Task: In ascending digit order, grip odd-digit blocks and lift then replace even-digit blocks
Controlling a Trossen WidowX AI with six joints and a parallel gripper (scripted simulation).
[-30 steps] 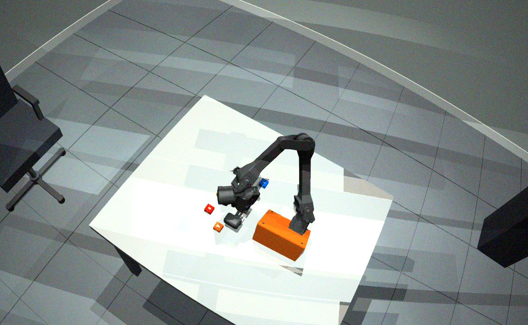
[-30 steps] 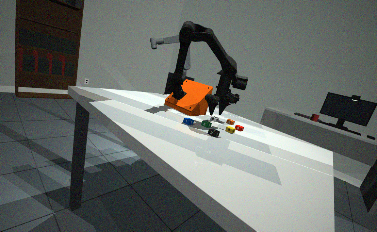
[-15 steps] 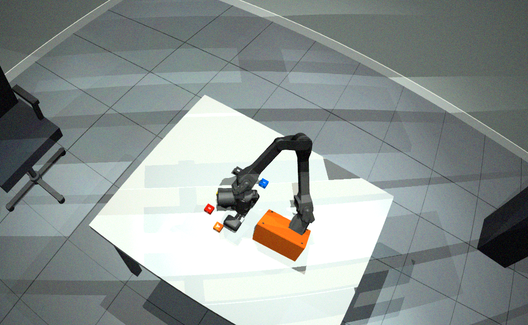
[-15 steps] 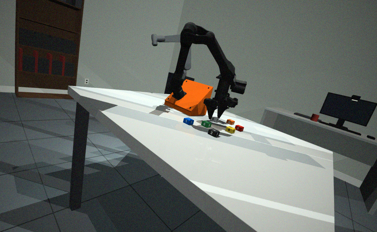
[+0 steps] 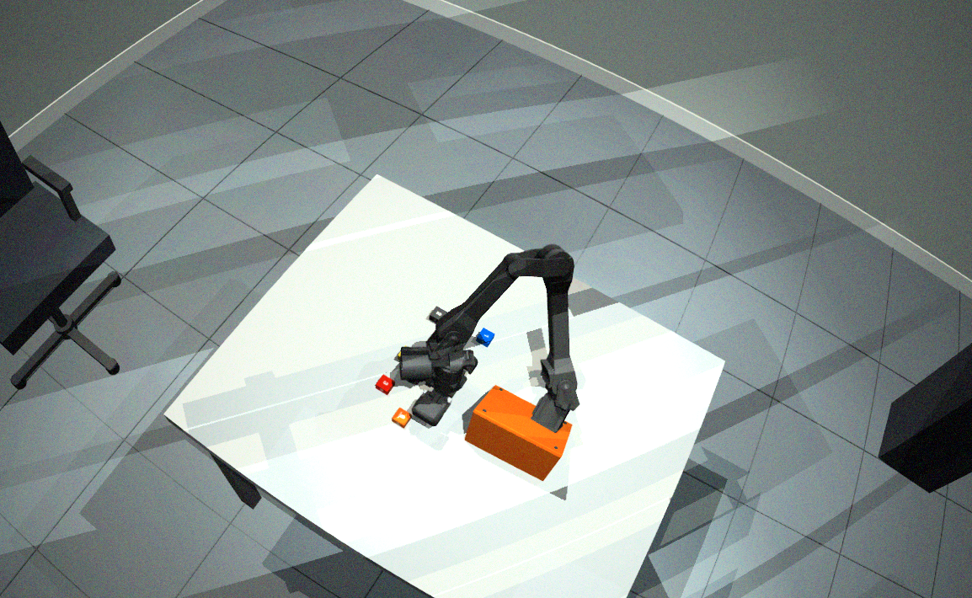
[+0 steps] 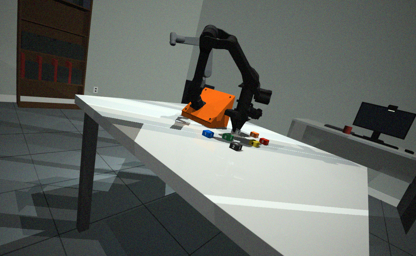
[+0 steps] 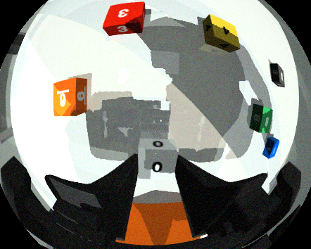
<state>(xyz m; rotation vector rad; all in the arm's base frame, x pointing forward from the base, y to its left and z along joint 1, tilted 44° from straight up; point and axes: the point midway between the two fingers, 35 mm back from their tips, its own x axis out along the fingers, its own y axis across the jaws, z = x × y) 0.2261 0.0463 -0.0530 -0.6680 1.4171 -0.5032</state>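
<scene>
The blue block lies 2 cm ahead of my gripper tip and 20 cm to the right of it. Also, from my gripper tip: red block marked 3: 13 cm ahead, 5 cm to the left; white block marked 0: right at my gripper tip; orange block: 5 cm ahead, 9 cm to the left.
</scene>
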